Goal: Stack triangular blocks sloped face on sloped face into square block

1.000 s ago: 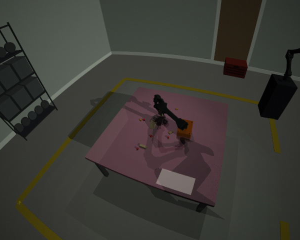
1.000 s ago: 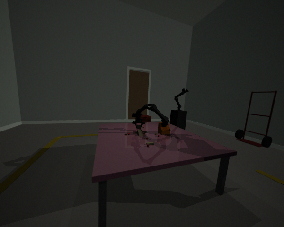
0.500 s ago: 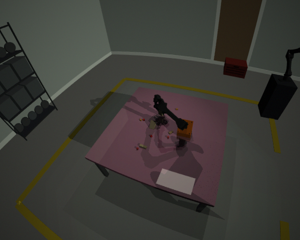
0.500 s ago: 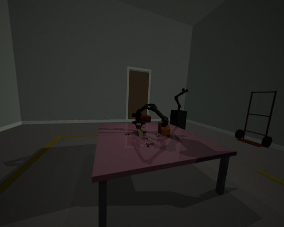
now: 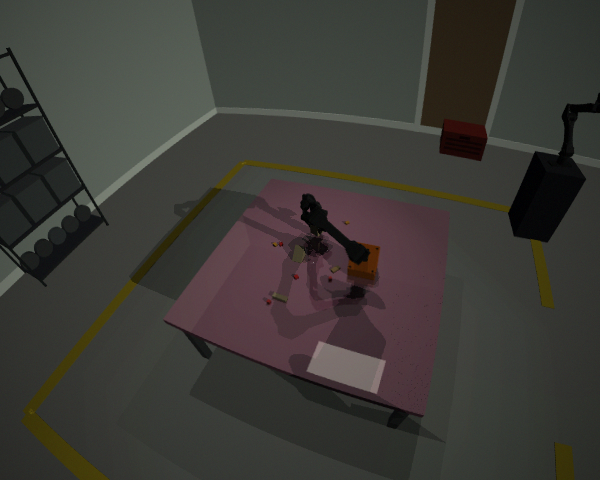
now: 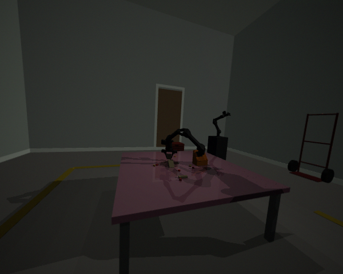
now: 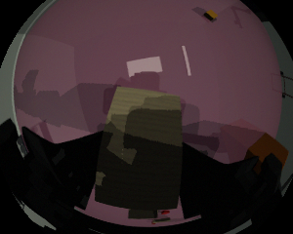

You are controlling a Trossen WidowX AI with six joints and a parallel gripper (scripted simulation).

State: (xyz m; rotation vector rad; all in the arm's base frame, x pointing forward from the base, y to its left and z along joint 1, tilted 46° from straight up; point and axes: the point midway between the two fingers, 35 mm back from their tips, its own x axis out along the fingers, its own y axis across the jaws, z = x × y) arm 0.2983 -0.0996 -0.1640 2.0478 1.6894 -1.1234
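Right now the tan triangular block is 1 cm to the left of my gripper tip and 1 cm above it. The rest, counted from my gripper tip: tan bar 5 cm ahead, 47 cm to the left, 3 cm below.
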